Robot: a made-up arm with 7 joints. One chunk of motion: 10 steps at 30 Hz.
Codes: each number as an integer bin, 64 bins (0 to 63) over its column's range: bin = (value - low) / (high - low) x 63, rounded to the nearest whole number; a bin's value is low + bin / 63 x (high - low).
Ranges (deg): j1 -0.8..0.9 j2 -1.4..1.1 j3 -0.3..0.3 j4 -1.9..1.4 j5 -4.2..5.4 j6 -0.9..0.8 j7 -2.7..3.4
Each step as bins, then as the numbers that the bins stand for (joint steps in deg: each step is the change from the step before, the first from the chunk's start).
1 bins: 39 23 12 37 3 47 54
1 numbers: 0.252 -0.487 -0.186 0.038 -3.743 0.368 2.529
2 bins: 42 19 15 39 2 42 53
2 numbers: 0.333 -0.646 -0.157 0.143 -3.895 0.233 2.432
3 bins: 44 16 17 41 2 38 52
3 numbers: 0.387 -0.765 -0.138 0.248 -3.895 0.125 2.335
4 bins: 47 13 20 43 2 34 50
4 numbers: 0.468 -0.884 -0.110 0.352 -3.895 0.017 2.141
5 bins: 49 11 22 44 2 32 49
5 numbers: 0.522 -0.963 -0.090 0.405 -3.895 -0.037 2.044
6 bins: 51 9 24 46 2 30 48
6 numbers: 0.576 -1.043 -0.071 0.510 -3.895 -0.090 1.948
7 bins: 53 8 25 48 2 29 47
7 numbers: 0.630 -1.083 -0.062 0.614 -3.895 -0.117 1.851
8 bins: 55 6 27 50 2 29 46
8 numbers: 0.684 -1.162 -0.043 0.719 -3.895 -0.117 1.754
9 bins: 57 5 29 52 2 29 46
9 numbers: 0.738 -1.202 -0.024 0.824 -3.895 -0.117 1.754
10 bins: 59 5 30 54 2 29 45
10 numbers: 0.792 -1.202 -0.014 0.929 -3.895 -0.117 1.657
